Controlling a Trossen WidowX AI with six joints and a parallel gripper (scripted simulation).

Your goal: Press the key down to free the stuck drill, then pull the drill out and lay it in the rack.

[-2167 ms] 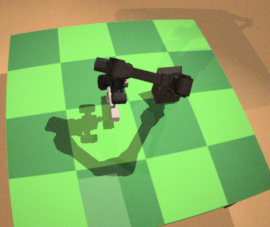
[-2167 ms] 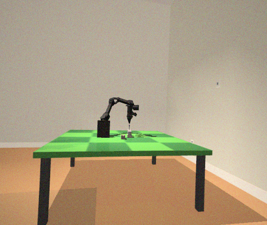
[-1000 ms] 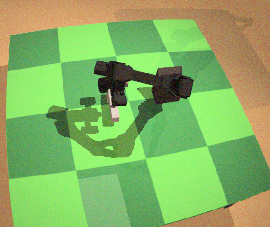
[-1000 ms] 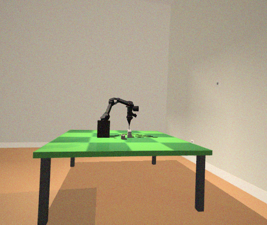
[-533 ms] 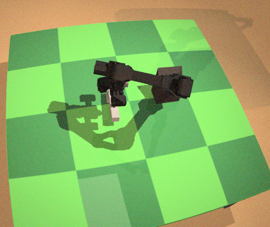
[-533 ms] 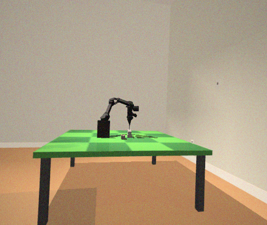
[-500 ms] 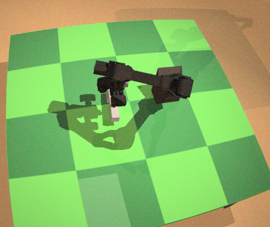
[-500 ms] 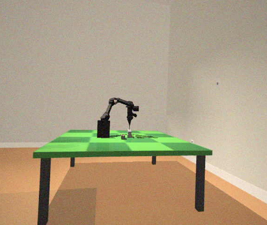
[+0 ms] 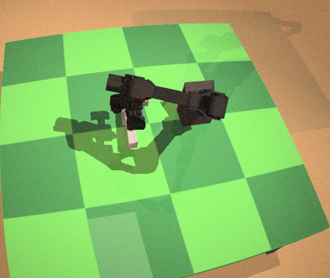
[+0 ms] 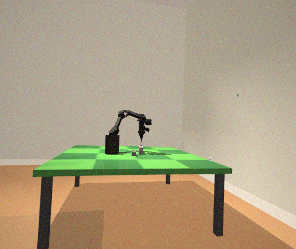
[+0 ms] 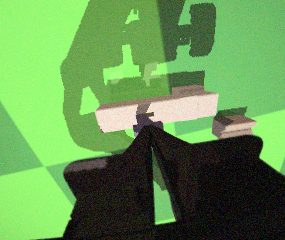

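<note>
Right now the blue key is 30 mm below my gripper tip. The rest, counted from my gripper tip: rack: 90 mm behind, 190 mm to the right, 110 mm below; steel block: 10 mm behind, 30 mm to the right, 90 mm below; drill: 10 mm behind, 50 mm to the right, 80 mm below.
</note>
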